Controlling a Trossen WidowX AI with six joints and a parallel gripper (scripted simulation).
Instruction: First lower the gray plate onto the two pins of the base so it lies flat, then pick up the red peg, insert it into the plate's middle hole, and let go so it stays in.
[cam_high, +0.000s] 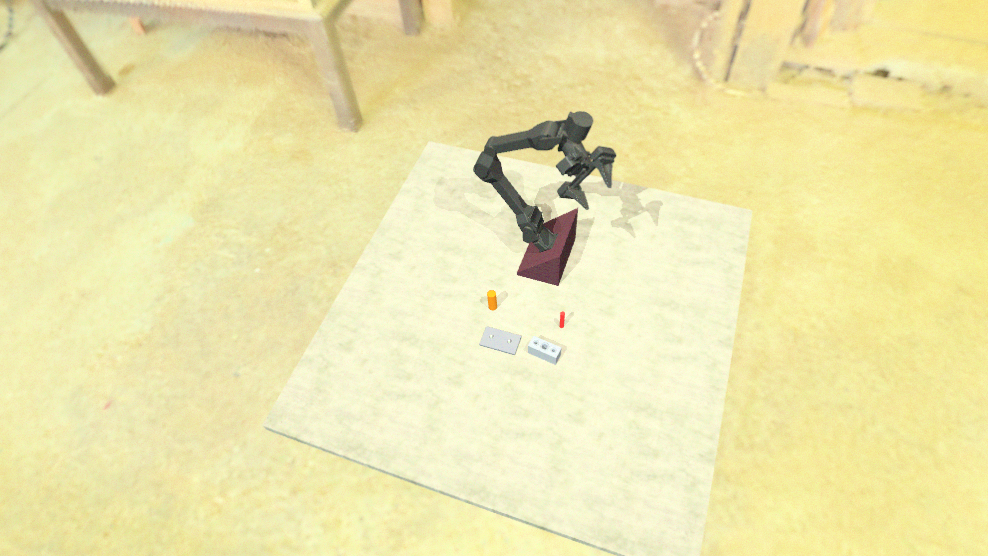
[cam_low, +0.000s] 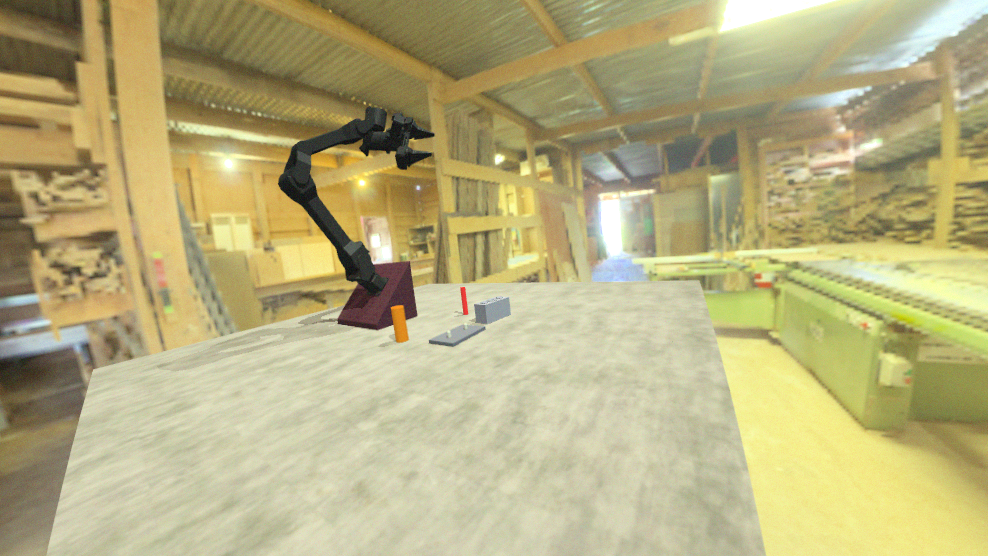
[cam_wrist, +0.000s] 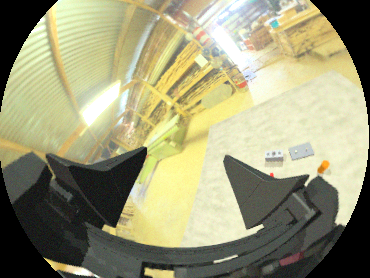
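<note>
My gripper tip is now 21 cm short of the gray plate, 6 cm to the left of it and 49 cm above it. The rest, counted from my gripper tip: red peg: 10 cm ahead, 5 cm to the right, 49 cm below; then orange cylinder: 11 cm ahead, 28 cm to the right, 49 cm below; then gray base: 22 cm ahead, 21 cm to the right, 52 cm below.
</note>
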